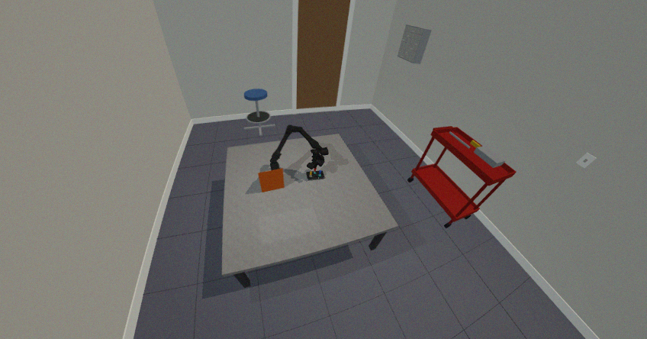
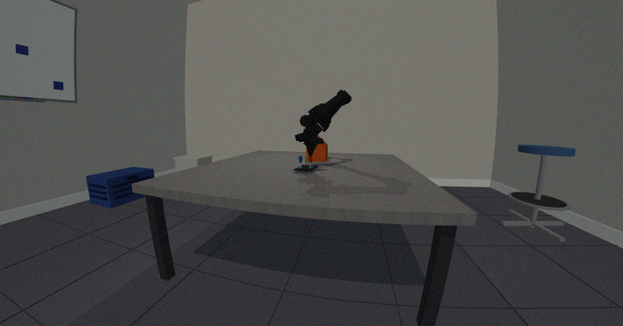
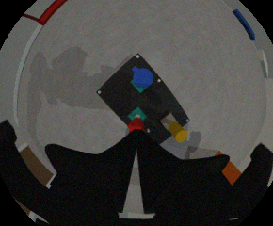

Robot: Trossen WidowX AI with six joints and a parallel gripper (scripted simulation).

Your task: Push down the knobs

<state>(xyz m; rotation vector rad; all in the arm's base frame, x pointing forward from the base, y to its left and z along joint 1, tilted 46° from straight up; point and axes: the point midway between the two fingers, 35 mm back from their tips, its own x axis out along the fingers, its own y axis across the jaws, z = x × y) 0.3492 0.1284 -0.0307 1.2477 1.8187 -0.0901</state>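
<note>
Now: gripper tip 4 cm short of the blue knob, 4 cm to the left of it and 1 cm above it. Round my gripper tip: red knob 1 cm below.
</note>
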